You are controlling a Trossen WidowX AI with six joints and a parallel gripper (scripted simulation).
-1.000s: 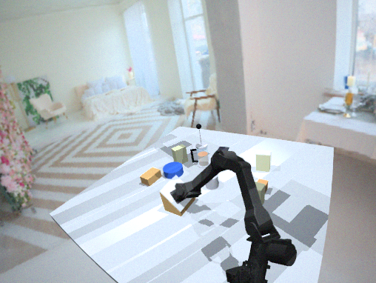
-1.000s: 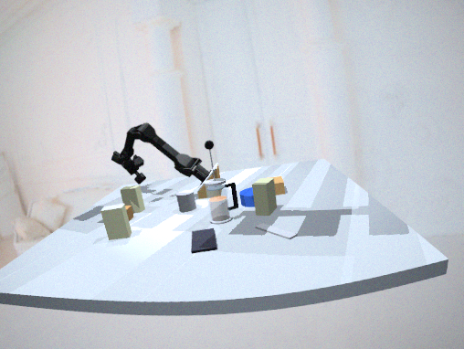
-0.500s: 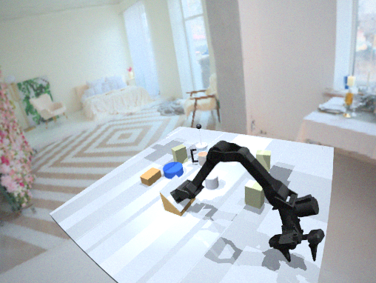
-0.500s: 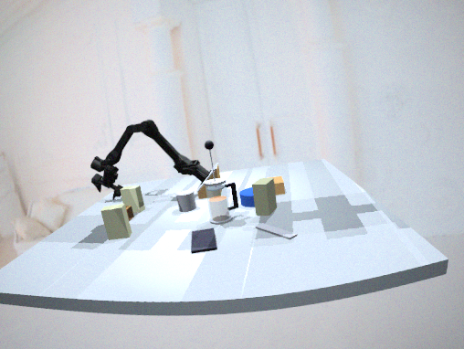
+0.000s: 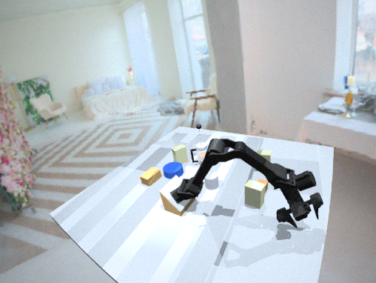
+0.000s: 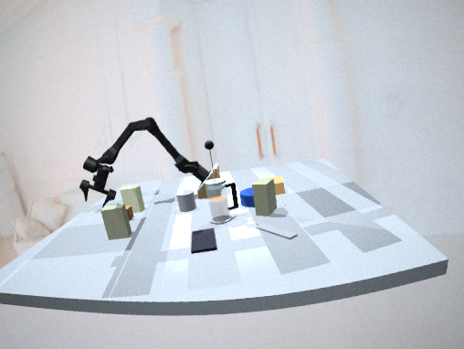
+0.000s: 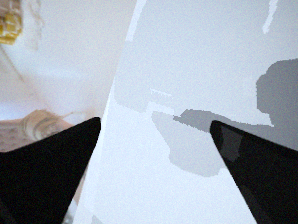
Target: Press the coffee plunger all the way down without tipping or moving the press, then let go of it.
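The coffee press lies 180 mm ahead of my gripper tip, 700 mm to the left of it and 100 mm above it. The rest, counted from my gripper tip: orange block: 100 mm behind, 860 mm to the left, 10 mm below; grey cylinder: 50 mm ahead, 520 mm to the left; blue disc: 20 mm ahead, 790 mm to the left, 10 mm below.
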